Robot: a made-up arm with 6 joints. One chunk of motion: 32 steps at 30 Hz.
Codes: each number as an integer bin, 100 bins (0 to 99) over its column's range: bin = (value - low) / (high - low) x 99, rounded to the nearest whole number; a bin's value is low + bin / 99 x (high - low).
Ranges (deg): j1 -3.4..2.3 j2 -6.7..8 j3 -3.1..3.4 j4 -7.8..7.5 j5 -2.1..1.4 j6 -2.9..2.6
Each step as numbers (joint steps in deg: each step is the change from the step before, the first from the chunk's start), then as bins.
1 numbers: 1.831 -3.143 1.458 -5.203 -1.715 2.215
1 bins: 91 24 69 17 11 92
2 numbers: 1.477 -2.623 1.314 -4.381 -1.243 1.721
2 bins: 85 27 67 22 24 83
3 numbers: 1.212 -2.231 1.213 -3.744 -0.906 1.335
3 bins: 80 30 66 26 34 76
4 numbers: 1.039 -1.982 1.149 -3.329 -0.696 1.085
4 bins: 77 32 65 29 40 72
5 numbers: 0.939 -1.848 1.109 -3.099 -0.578 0.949
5 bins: 75 33 64 30 43 69
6 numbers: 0.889 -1.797 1.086 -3.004 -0.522 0.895
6 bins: 74 33 64 31 45 68
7 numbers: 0.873 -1.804 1.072 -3.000 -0.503 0.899
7 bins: 74 33 64 31 45 68
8 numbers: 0.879 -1.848 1.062 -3.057 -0.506 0.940
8 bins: 74 33 63 31 45 69
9 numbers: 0.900 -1.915 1.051 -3.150 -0.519 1.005
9 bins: 75 32 63 30 45 70
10 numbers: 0.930 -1.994 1.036 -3.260 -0.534 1.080
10 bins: 75 32 63 29 44 72
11 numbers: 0.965 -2.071 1.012 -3.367 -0.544 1.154
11 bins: 76 31 63 29 44 73
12 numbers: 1.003 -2.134 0.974 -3.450 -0.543 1.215
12 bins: 76 31 62 28 44 74
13 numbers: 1.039 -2.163 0.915 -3.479 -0.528 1.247
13 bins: 77 31 61 28 44 75
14 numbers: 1.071 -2.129 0.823 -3.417 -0.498 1.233
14 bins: 78 31 60 28 45 74
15 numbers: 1.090 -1.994 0.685 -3.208 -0.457 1.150
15 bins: 78 32 58 30 46 73
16 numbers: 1.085 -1.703 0.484 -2.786 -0.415 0.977
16 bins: 78 34 55 32 48 70
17 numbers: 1.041 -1.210 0.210 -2.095 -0.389 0.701
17 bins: 77 37 50 37 48 65
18 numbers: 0.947 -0.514 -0.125 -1.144 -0.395 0.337
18 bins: 76 42 45 43 48 58
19 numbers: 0.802 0.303 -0.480 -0.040 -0.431 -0.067
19 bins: 73 47 40 50 47 51
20 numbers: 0.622 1.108 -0.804 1.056 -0.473 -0.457
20 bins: 70 53 35 57 46 44
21 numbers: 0.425 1.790 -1.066 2.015 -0.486 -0.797
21 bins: 66 57 31 64 46 38
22 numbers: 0.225 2.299 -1.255 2.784 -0.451 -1.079
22 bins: 63 61 28 68 47 33
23 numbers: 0.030 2.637 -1.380 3.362 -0.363 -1.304
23 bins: 60 63 26 72 49 29
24 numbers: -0.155 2.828 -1.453 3.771 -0.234 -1.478
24 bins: 56 64 25 75 53 26
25 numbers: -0.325 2.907 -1.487 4.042 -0.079 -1.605
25 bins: 53 65 25 77 57 23
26 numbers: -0.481 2.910 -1.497 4.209 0.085 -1.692
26 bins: 51 65 24 78 62 22
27 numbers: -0.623 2.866 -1.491 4.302 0.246 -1.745
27 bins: 48 64 25 78 66 21
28 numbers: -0.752 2.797 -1.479 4.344 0.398 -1.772
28 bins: 46 64 25 79 71 20
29 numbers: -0.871 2.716 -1.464 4.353 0.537 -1.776
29 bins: 44 63 25 79 75 20
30 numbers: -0.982 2.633 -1.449 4.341 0.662 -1.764
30 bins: 42 63 25 79 78 20
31 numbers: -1.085 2.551 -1.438 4.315 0.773 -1.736
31 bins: 40 62 25 78 81 21
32 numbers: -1.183 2.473 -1.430 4.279 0.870 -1.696
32 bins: 39 62 25 78 84 22
